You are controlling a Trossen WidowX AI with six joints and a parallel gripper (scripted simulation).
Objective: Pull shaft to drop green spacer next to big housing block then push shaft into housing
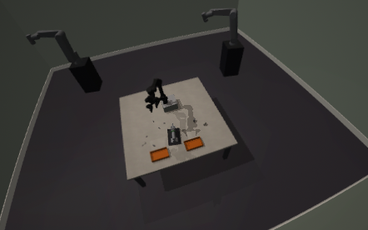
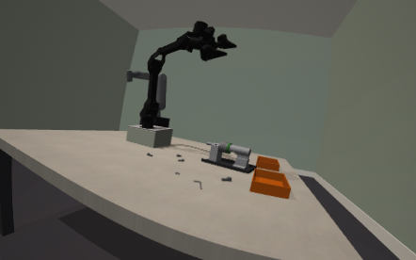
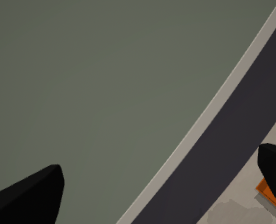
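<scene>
Now: gripper tip 420 mm above the grey shaft, 140 mm to the right of it and 30 mm past it. Round my gripper tip: green spacer 420 mm below, 140 mm to the left, 10 mm ahead.
</scene>
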